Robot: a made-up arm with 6 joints.
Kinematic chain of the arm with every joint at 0, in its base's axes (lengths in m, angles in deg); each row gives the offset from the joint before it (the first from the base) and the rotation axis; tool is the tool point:
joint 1: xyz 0 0 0.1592 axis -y
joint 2: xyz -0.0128 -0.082 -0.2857 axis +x
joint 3: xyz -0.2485 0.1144 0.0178 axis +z
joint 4: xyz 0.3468 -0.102 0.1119 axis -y
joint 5: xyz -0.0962 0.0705 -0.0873 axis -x
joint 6: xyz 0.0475 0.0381 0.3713 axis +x
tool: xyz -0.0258 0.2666 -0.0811
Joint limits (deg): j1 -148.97..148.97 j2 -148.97..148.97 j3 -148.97..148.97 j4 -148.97..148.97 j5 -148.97..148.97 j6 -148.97..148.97
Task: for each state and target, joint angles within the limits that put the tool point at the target. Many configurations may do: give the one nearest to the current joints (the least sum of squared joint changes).
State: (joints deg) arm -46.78 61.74 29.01 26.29 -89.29 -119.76
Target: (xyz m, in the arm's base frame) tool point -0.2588 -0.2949 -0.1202
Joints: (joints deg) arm -53.66 35.59 6.54 16.60 -45.63 -140.71
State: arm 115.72 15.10 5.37 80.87 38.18 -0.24
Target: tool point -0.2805 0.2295 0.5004
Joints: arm 137.54 23.69 -9.01 94.62 73.81 7.13
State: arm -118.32 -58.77 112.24 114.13 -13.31 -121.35
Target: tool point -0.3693 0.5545 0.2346
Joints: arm -97.76 -18.01 103.02 123.91 -47.20 -134.66
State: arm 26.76 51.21 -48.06 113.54 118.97 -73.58
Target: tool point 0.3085 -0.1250 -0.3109
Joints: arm 24.49 91.48 -50.82 88.24 119.69 -71.76
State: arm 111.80 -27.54 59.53 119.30 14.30 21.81
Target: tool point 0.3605 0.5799 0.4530
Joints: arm 139.73 -21.73 27.43 122.76 39.66 8.08
